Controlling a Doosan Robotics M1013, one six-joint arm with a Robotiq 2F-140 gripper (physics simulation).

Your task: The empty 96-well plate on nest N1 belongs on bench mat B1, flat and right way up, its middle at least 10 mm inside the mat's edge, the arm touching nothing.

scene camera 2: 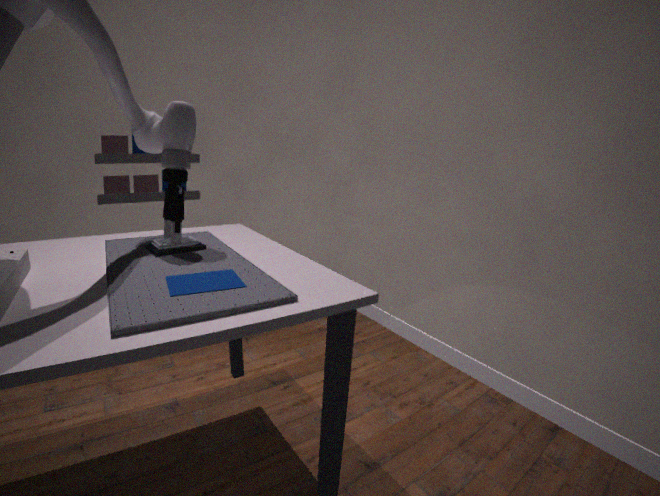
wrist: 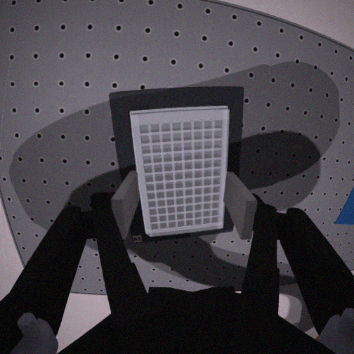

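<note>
The white 96-well plate sits flat, wells up, on the dark nest N1, which stands on the perforated board. My gripper points down over it, with one grey finger pad against each long side of the plate, nearer the end by the A1 label. It is shut on the plate. The blue bench mat B1 lies on the board, nearer the camera in the scene view; a corner of it shows at the wrist view's right edge.
The grey perforated board lies on the white table. A pale block stands at the table's left. Two wall shelves with red and blue boxes are behind the arm.
</note>
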